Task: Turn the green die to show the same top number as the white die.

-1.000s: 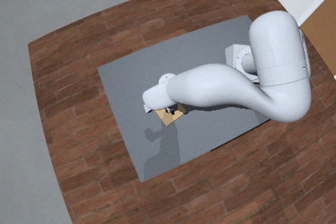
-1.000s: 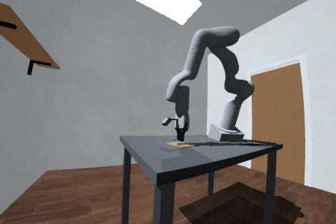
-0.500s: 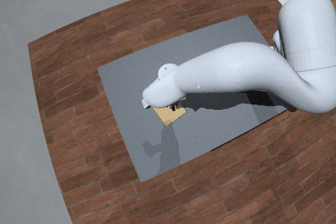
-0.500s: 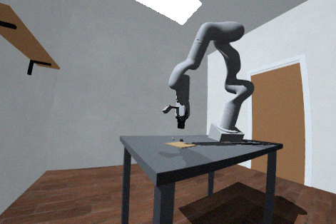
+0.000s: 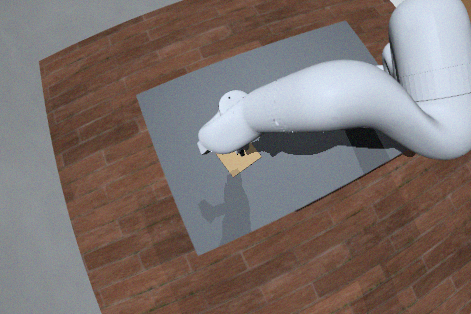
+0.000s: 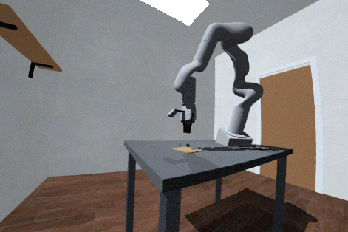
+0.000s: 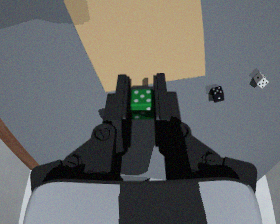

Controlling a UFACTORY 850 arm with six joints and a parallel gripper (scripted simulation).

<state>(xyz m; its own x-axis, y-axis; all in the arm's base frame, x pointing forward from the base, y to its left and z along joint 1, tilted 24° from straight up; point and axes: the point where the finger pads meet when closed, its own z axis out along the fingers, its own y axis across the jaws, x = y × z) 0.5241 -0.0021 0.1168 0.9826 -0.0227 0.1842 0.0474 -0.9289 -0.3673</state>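
The mat lies 10 mm behind my hand and 120 mm below it. The rest, counted from my hand: green die (10 mm behind, 10 mm below); black die (90 mm behind, 110 mm to the right, 110 mm below); white die (60 mm behind, 170 mm to the right, 110 mm below).
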